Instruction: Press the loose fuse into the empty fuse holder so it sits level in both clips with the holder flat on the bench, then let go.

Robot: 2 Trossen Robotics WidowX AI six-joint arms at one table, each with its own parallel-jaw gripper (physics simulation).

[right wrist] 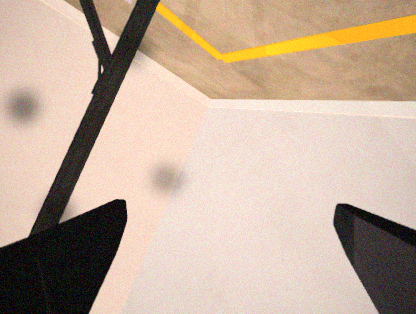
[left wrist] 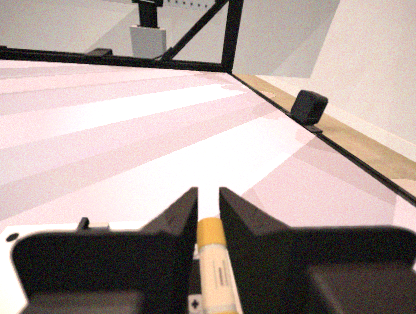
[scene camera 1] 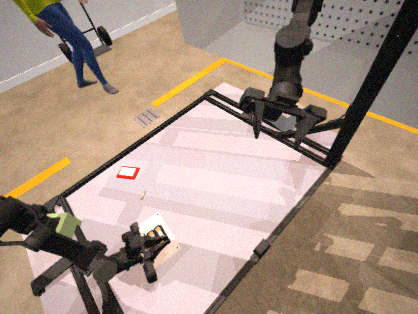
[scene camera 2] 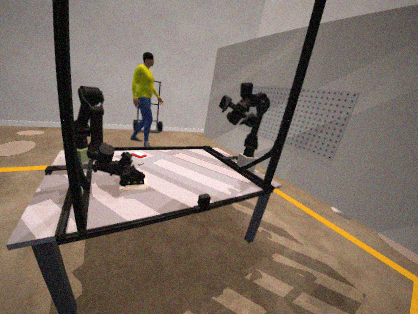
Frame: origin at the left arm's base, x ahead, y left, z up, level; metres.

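Where they show: left gripper, fingertip midpoint: (left wrist: 208, 193) (scene camera 1: 168, 238) (scene camera 2: 145, 176); right gripper, fingertip midpoint: (right wrist: 230, 211) (scene camera 1: 276, 143) (scene camera 2: 231, 117); left arm's base, origin of the base link: (scene camera 2: 80, 146); right arm's base, origin of the base link: (left wrist: 149, 27) (scene camera 2: 248, 155).
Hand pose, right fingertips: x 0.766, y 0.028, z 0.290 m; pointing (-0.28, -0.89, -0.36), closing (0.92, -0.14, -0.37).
Observation:
Things, the pixels of their top centre, and the offset from my right fingertips. "*": a spot on its surface instead. Level surfaces: height alone.
- loose fuse, middle of its top: (left wrist: 219, 268) dz -0.329, dx -0.371, dy -0.108 m
- red-edged white card, middle of its top: (scene camera 1: 127, 171) dz -0.364, dx -0.571, dy +0.234 m
- table, its level: dz -0.378 m
- small tan piece, middle of its top: (scene camera 1: 142, 194) dz -0.367, dx -0.478, dy +0.113 m
- black block, surface spot: (left wrist: 309, 107) (scene camera 1: 254, 248) (scene camera 2: 199, 198) * dz -0.342, dx -0.058, dy -0.128 m
The loose fuse (left wrist: 216, 265), cream with orange end caps, is held between the fingers of my left gripper (left wrist: 208, 193). The fuse holder's light board (scene camera 1: 161, 221) (scene camera 2: 134, 188) (left wrist: 12, 267) lies on the table below that gripper. In scene camera 1, black holder parts with orange spots (scene camera 1: 158, 230) show at the fingertips, largely covered by the fingers. Whether the fuse touches the clips is hidden. My right gripper (scene camera 1: 278, 140) (right wrist: 230, 211) is open and empty, high at the far end of the table.
A red-edged white card (scene camera 1: 128, 172) lies toward the far left of the table (scene camera 1: 225, 175), with a small tan piece (scene camera 1: 143, 195) between it and the board. A black block (scene camera 1: 261, 248) (scene camera 2: 203, 201) (left wrist: 309, 107) stands on the table's edge. Black frame posts (scene camera 2: 295, 95) rise beside the table.

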